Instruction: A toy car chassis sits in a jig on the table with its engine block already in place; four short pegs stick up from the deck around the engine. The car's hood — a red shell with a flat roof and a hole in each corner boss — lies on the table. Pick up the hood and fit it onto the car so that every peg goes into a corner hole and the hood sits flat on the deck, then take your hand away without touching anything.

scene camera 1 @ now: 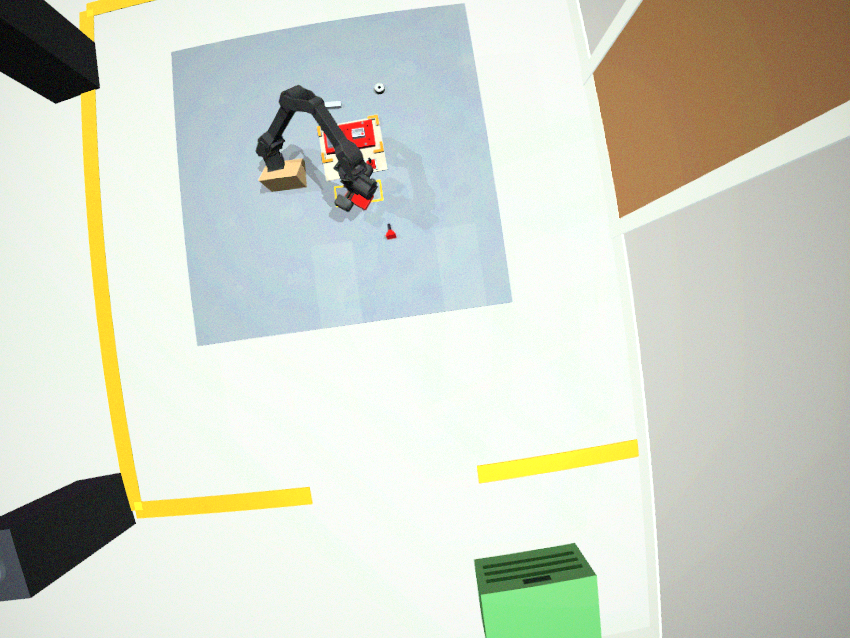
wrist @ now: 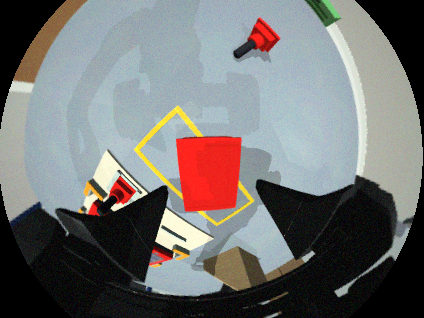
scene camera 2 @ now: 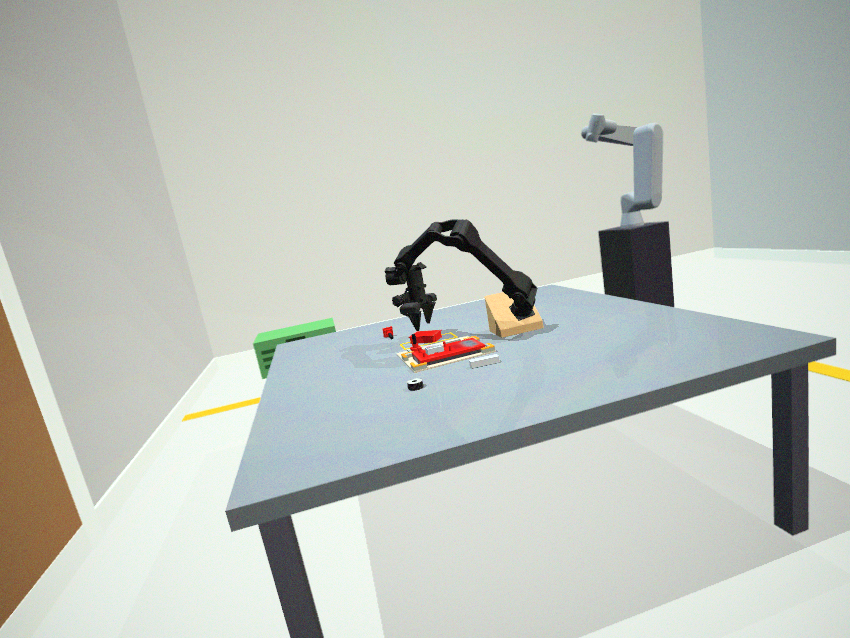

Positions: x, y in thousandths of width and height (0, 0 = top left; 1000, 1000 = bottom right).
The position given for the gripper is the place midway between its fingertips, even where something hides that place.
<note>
The gripper (scene camera 2: 498, 513) is open, with nothing in its grasp. Further things: a red hood (wrist: 494, 524).
The gripper shows as well in the wrist view (wrist: 504, 590).
</note>
